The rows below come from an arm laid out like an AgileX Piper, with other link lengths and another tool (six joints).
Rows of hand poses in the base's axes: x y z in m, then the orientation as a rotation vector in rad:
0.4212, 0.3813, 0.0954, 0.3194, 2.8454, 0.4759
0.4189, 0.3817, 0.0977, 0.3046, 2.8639, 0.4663
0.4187, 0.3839, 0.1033, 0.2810, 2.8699, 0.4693
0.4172, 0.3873, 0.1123, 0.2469, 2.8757, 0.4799
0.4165, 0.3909, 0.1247, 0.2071, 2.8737, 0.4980
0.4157, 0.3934, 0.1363, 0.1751, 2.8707, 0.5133
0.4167, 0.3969, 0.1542, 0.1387, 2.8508, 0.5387
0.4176, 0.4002, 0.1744, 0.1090, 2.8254, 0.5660
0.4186, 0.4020, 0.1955, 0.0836, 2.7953, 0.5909
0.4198, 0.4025, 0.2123, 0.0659, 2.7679, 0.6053
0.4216, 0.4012, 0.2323, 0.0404, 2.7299, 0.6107
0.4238, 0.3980, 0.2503, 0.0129, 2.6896, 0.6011
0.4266, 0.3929, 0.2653, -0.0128, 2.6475, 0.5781
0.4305, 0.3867, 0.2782, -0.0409, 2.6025, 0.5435
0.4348, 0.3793, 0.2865, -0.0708, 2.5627, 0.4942
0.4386, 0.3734, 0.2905, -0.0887, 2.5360, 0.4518
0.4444, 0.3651, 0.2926, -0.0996, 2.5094, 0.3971
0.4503, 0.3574, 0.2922, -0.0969, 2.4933, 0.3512
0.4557, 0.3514, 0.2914, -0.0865, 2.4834, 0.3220
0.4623, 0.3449, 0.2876, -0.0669, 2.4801, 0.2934
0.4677, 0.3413, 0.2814, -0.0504, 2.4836, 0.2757
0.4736, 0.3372, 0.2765, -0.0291, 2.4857, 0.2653
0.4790, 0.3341, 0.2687, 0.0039, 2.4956, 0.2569
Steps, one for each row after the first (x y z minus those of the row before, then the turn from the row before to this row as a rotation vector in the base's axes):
-0.0023, 0.0004, 0.0023, -0.0081, 0.0141, 0.0127
-0.0002, 0.0022, 0.0056, -0.0001, 0.0013, 0.0169
-0.0015, 0.0034, 0.0090, 0.0042, 0.0000, 0.0244
-0.0007, 0.0036, 0.0124, 0.0092, -0.0074, 0.0273
-0.0008, 0.0025, 0.0116, 0.0080, -0.0068, 0.0219
0.0010, 0.0035, 0.0179, 0.0157, -0.0223, 0.0227
0.0009, 0.0033, 0.0202, 0.0182, -0.0256, 0.0177
0.0010, 0.0018, 0.0211, 0.0177, -0.0293, 0.0140
0.0012, 0.0005, 0.0168, 0.0113, -0.0269, 0.0083
0.0018, -0.0013, 0.0200, 0.0058, -0.0397, 0.0104
0.0022, -0.0032, 0.0180, -0.0043, -0.0447, 0.0093
0.0028, -0.0051, 0.0150, -0.0131, -0.0485, 0.0058
0.0039, -0.0062, 0.0129, -0.0215, -0.0534, 0.0052
0.0043, -0.0074, 0.0083, -0.0335, -0.0507, 0.0046
0.0038, -0.0059, 0.0040, -0.0291, -0.0349, -0.0002
0.0058, -0.0083, 0.0021, -0.0368, -0.0354, -0.0079
0.0059, -0.0077, -0.0004, -0.0296, -0.0221, -0.0145
0.0054, -0.0060, -0.0008, -0.0170, -0.0128, -0.0154
0.0066, -0.0065, -0.0038, -0.0153, -0.0053, -0.0214
0.0054, -0.0036, -0.0062, -0.0090, 0.0027, -0.0160
0.0059, -0.0041, -0.0049, -0.0025, 0.0025, -0.0177
0.0054, -0.0031, -0.0078, 0.0010, 0.0115, -0.0250

